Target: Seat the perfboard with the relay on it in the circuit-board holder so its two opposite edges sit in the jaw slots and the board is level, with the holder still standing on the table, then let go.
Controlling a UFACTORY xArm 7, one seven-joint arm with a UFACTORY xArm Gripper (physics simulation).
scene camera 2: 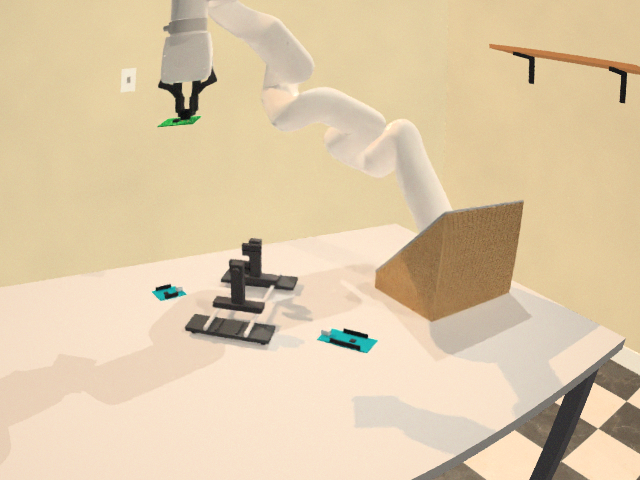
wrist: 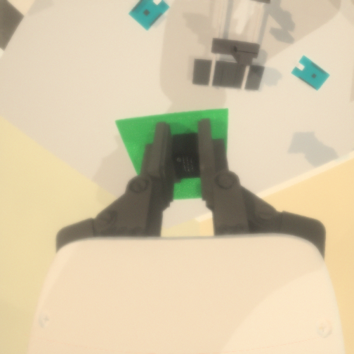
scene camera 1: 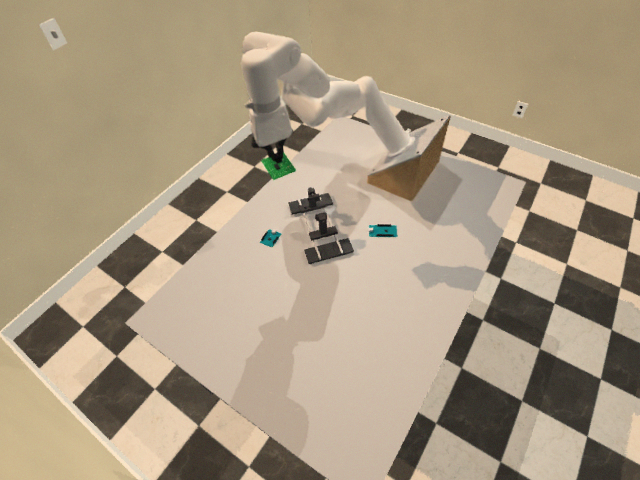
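Seen in the pictures: gripper, fingertip midpoint: (scene camera 2: 186, 115) (scene camera 1: 276, 156); arm's base, link origin: (scene camera 2: 444, 239) (scene camera 1: 401, 148).
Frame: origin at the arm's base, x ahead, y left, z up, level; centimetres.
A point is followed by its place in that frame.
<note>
My gripper (scene camera 1: 277, 158) {z 27.7, x 53.0, y -19.7 cm} (scene camera 2: 186, 114) {z 27.7, x 53.0, y -19.7 cm} (wrist: 185, 138) is shut on the black relay (wrist: 186, 156) of the green perfboard (scene camera 1: 285, 171) {z 27.0, x 56.3, y -14.5 cm} (scene camera 2: 168, 123) {z 27.0, x 57.8, y -16.8 cm} (wrist: 140, 131). The board hangs below the fingertips, roughly level, high above the table and apart from the holder. The black circuit-board holder (scene camera 1: 328, 250) {z -10.3, x 51.0, y -4.7 cm} (scene camera 2: 230, 328) {z -10.3, x 50.9, y -3.9 cm} (wrist: 228, 73) stands upright on the table, with two light rails between its end bars. Its two upright jaw posts show in scene camera 2: the near post (scene camera 2: 237, 281) {z -3.5, x 46.6, y -8.9 cm} and the far post (scene camera 2: 255, 260) {z -4.5, x 37.2, y -18.9 cm}. The jaw slots are too small to make out. The fingers hide part of the board.
A small teal board (scene camera 1: 270, 238) {z -11.4, x 55.9, y -26.5 cm} (scene camera 2: 168, 292) {z -11.8, x 55.4, y -27.2 cm} (wrist: 149, 12) lies left of the holder, and another teal board (scene camera 1: 383, 230) {z -11.7, x 32.5, y 8.0 cm} (scene camera 2: 347, 340) {z -11.7, x 32.9, y 8.2 cm} (wrist: 310, 73) lies right of it. The wooden wedge (scene camera 1: 400, 181) {z -4.0, x 13.5, y 5.7 cm} (scene camera 2: 467, 268) {z -1.7, x 4.9, y 12.1 cm} under the arm's base stands at the back right of the table (scene camera 1: 206, 320) {z -11.9, x 93.0, y -25.9 cm} (scene camera 2: 289, 413) {z -11.9, x 54.5, y 22.3 cm}.
</note>
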